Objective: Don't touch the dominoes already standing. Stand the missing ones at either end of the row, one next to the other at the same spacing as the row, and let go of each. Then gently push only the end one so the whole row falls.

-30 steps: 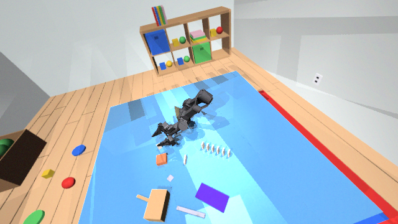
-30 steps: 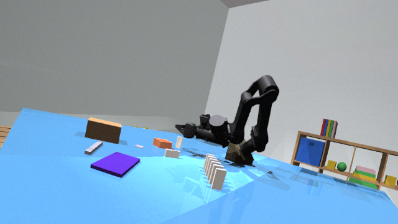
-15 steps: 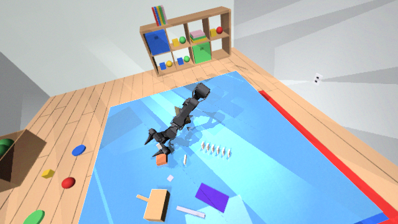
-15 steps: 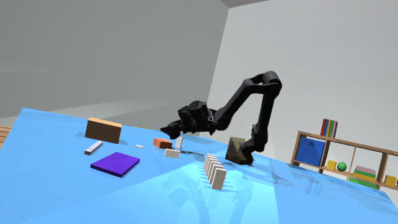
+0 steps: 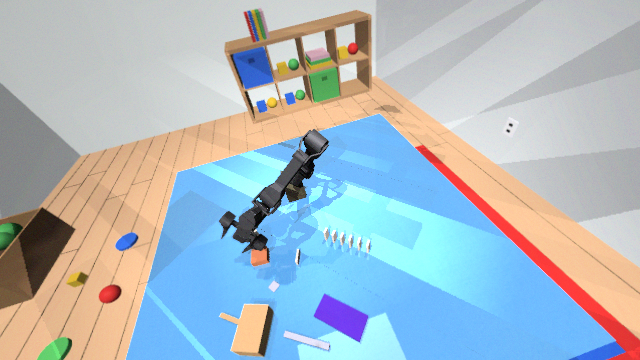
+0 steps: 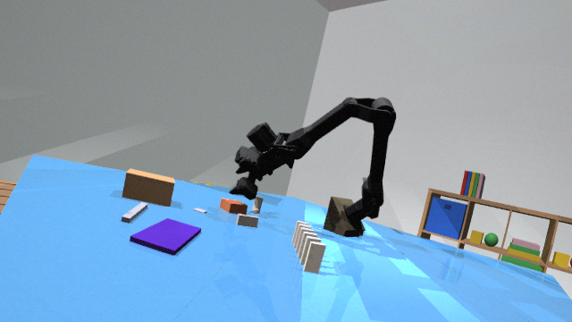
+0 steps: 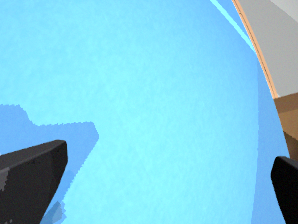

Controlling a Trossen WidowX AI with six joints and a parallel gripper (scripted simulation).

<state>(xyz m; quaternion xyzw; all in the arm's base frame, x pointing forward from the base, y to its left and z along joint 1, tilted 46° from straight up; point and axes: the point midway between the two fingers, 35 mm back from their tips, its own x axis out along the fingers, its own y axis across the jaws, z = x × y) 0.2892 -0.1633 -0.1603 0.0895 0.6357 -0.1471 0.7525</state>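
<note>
Now: gripper tip 30 mm short of the orange block, 90 mm to the right of it and 60 mm above it. Also, from my gripper tip: tan box (280 mm ahead, 90 mm to the left, 40 mm below); grey bar (330 mm ahead, 240 mm to the left, 70 mm below); small grey tile (150 mm ahead, 140 mm to the left, 70 mm below).
</note>
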